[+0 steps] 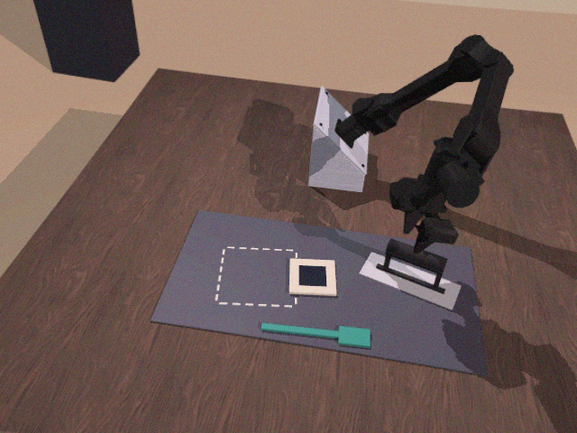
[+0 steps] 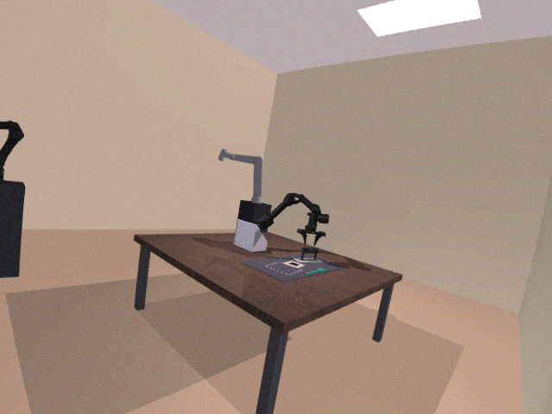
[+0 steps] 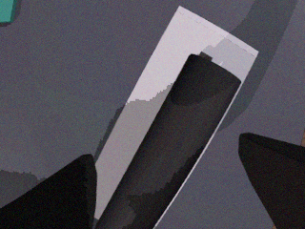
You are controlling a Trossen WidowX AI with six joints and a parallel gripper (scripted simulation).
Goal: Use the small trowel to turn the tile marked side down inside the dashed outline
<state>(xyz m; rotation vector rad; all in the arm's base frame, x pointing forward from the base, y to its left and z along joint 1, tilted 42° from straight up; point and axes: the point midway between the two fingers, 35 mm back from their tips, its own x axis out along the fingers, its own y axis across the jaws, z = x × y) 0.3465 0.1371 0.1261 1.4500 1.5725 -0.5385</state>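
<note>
Now: gripper tip 16 cm to the left of the grey mat, 12 cm above it and 5 cm short of it. Also, from my gripper tip: green trowel: 19 cm ahead, 13 cm to the right, 10 cm below; cream tile: 19 cm to the right, 10 cm below, 5 cm ahead.
</note>
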